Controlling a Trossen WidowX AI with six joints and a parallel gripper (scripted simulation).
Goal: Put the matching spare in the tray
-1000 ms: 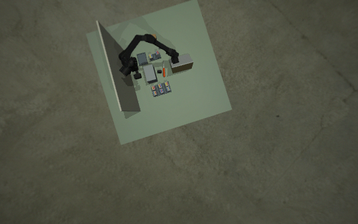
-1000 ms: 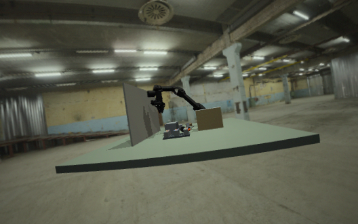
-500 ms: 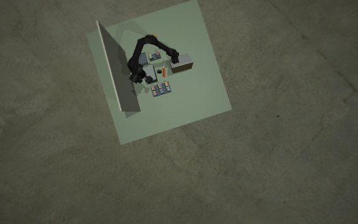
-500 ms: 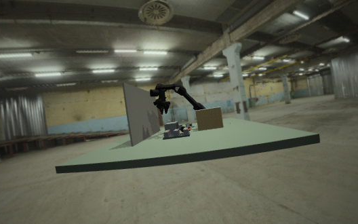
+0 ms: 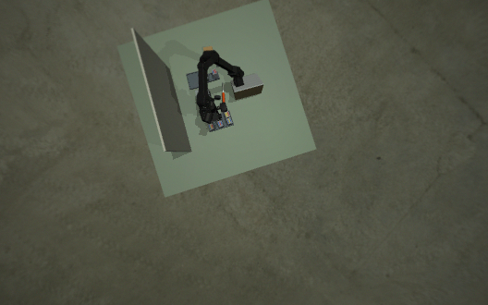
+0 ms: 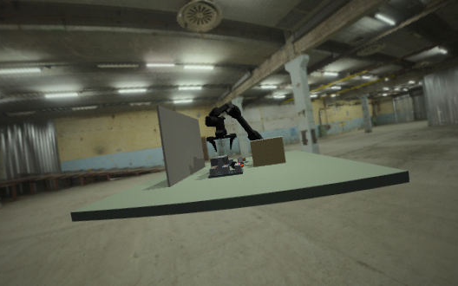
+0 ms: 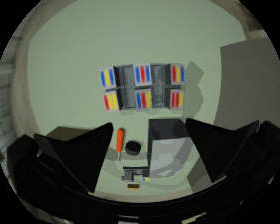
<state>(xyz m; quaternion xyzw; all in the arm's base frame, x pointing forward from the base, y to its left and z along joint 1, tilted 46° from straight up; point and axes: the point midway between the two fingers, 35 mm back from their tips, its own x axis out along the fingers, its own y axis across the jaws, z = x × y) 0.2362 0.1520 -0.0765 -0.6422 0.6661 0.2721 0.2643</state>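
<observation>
Now: gripper tip 13 cm to the left of the grey mounted unit, 9 cm above it and 6 cm short of it. Also, from my gripper tip: tall grey panel: 28 cm ahead, 15 cm to the right, 8 cm above.
</observation>
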